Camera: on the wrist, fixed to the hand. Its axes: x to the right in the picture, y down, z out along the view.
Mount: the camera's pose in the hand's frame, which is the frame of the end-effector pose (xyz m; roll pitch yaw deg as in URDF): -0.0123 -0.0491 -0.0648 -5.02 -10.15 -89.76
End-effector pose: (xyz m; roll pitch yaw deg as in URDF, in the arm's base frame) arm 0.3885 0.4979 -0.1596 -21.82 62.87 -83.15
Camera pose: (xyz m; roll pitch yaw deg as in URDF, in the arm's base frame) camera 0.3142 0.5322 -0.1678 -71.51 -13.76 -144.00
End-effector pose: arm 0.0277 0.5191 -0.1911 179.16 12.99 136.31
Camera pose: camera -0.0086 0.4846 -0.1259 -171.80 10.76 -131.42
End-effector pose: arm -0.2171 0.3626 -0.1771 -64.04 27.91 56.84
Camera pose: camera -0.1522 0.3161 -0.1574 -67.93 -58.03 25.87
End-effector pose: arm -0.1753 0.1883 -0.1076 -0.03 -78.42 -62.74
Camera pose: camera -0.1910 0.1116 -0.1327 73.62 -2.26 -162.67
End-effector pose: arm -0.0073 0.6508 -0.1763 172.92 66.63 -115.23
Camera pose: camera 0.0233 0.5827 -0.1419 -117.42 6.97 -9.43
